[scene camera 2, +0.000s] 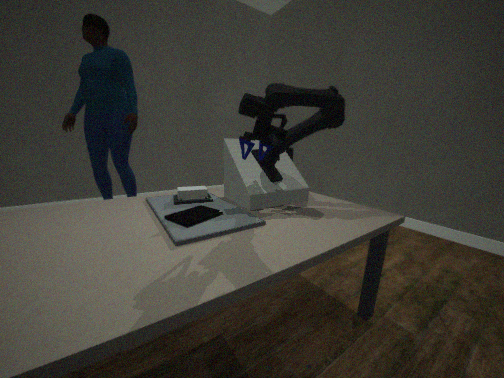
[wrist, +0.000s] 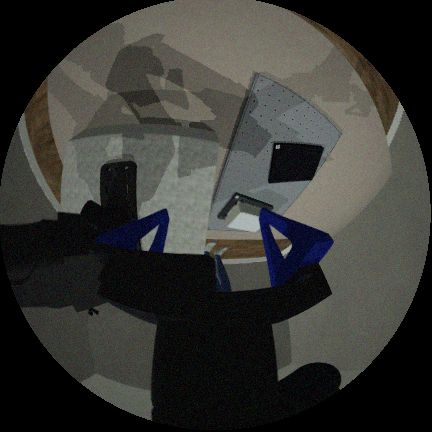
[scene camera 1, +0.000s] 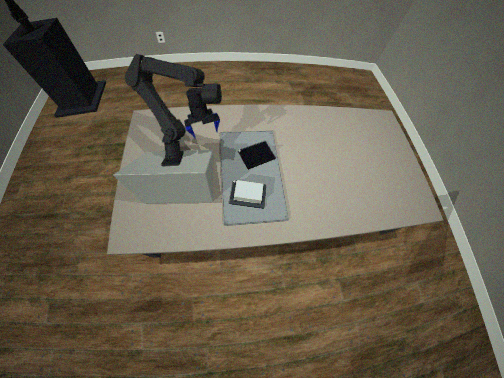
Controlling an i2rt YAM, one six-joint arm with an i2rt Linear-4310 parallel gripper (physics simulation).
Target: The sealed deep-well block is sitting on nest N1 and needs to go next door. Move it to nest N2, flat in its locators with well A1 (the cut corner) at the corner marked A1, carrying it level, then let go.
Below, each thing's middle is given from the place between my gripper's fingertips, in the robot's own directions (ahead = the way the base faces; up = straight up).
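For the grey perforated plate [scene camera 1: 233,167], my gripper's 0.2 m above it, 0.1 m to the left of it and still 0.2 m short of it. Then there's the black nest [scene camera 2: 189,217], that's 0.18 m below my hand and 0.25 m ahead of it. And the white deep-well block [wrist: 244,216] is 0.16 m below my hand, 0.22 m to the right of it and 0.17 m ahead of it.
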